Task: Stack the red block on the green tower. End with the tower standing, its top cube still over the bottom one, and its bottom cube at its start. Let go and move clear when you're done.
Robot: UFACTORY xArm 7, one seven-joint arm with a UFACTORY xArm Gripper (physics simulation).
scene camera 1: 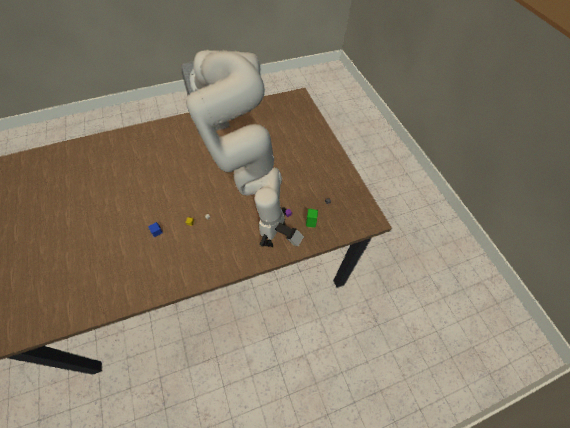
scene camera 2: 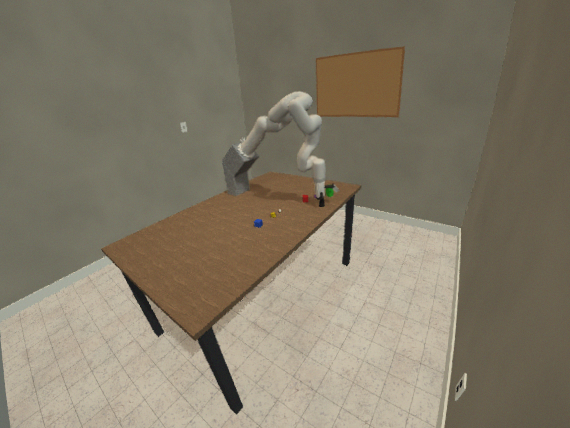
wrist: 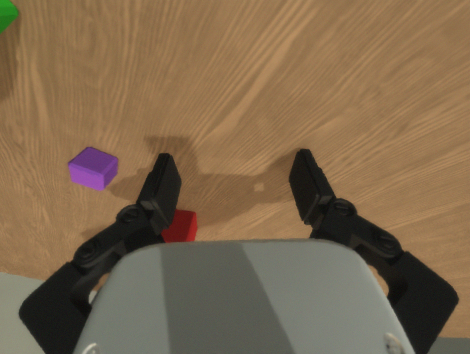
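Seen in the pictures: gripper, fingertip midpoint: [scene camera 1: 275,235] [scene camera 2: 320,202] [wrist: 234,165]; arm's base, origin of the base link: [scene camera 2: 246,150].
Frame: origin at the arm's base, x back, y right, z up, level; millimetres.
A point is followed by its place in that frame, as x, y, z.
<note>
The red block [scene camera 2: 305,198] {-423, -124, -304} [wrist: 182,227] {-431, -143, -311} sits on the table. In the wrist view it is partly hidden behind the left finger and borders the grey housing; in scene camera 1 the arm hides it. The green tower [scene camera 1: 312,218] [scene camera 2: 330,192] stands upright near the table's right end; a corner of it [wrist: 6,15] {-498, -287, -324} shows at the top left of the wrist view. My gripper [scene camera 1: 275,226] {-517, -162, -325} [wrist: 234,165] {-517, -162, -325} is open and empty, pointing down above the table. The red block lies off towards the left finger, nearer the housing than the fingertips, not centred between the fingers.
A small purple block [scene camera 1: 288,212] {-437, -230, -309} [wrist: 92,167] {-444, -231, -313} lies between the gripper and the tower. A small dark grey cube [scene camera 1: 328,200] {-409, -402, -313} lies beyond the tower. White [scene camera 1: 207,216] {-391, 84, -316} [scene camera 2: 280,210] {-394, 85, -318}, yellow [scene camera 1: 189,221] {-407, 152, -307} [scene camera 2: 273,214] {-408, 157, -312} and blue [scene camera 1: 155,229] {-425, 276, -295} [scene camera 2: 258,223] {-432, 293, -303} blocks lie farther left in scene camera 1.
</note>
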